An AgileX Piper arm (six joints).
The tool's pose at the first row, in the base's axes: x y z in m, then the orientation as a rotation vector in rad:
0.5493 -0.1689 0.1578 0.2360 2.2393 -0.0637
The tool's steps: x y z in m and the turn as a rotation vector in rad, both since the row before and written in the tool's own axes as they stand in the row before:
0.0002 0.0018 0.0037 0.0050 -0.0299 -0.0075
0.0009 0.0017 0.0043 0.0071 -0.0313 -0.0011
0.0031 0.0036 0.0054 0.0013 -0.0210 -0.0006
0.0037 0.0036 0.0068 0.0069 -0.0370 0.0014
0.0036 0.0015 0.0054 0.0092 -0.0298 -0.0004
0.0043 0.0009 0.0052 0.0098 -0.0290 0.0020
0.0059 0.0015 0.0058 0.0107 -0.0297 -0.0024
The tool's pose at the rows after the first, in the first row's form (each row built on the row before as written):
0.5524 -0.1676 0.1554 0.2280 2.2106 -0.0764
0.5556 -0.1664 0.1521 0.2281 2.1796 -0.0879
0.5589 -0.1633 0.1465 0.2263 2.1588 -0.0917
0.5631 -0.1603 0.1397 0.2284 2.1218 -0.1018
0.5660 -0.1593 0.1338 0.2306 2.0921 -0.1146
0.5685 -0.1588 0.1275 0.2356 2.0628 -0.1263
0.5710 -0.1578 0.1195 0.2365 2.0334 -0.1415

